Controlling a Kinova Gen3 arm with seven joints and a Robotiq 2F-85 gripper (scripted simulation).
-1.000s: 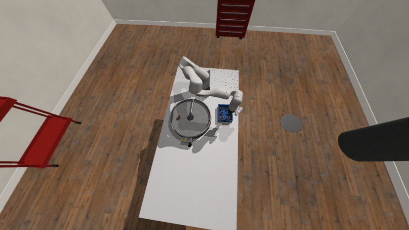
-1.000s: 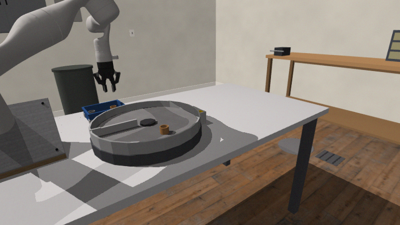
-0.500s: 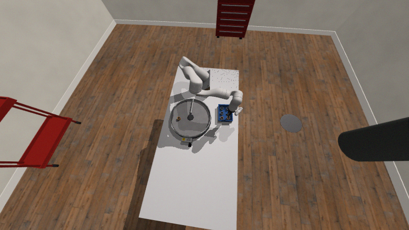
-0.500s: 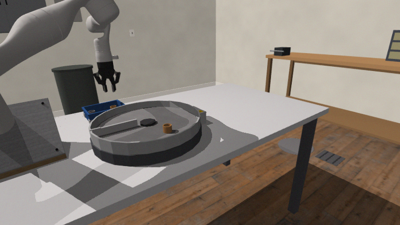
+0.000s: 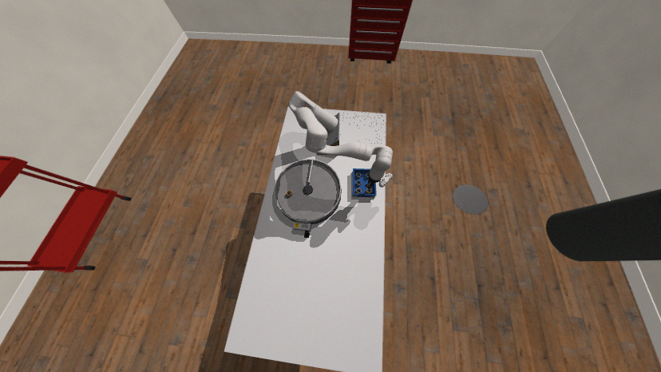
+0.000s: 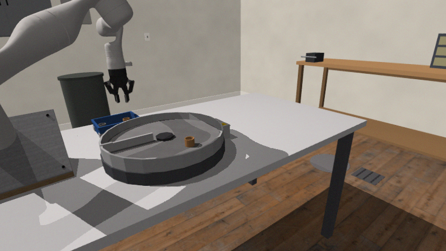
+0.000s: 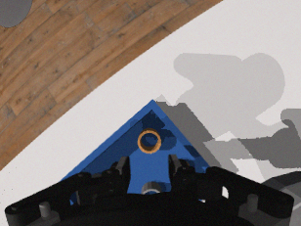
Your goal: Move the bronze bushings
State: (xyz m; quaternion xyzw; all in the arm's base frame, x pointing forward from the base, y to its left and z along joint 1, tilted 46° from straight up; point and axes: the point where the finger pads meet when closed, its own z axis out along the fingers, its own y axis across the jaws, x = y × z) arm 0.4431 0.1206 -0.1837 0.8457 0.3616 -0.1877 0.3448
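Now: the blue crate 5 cm behind my hand, 3 cm to the right of it and 11 cm below it. The rest, counted from my hand: grey turntable: 1 cm behind, 39 cm to the right, 8 cm below.
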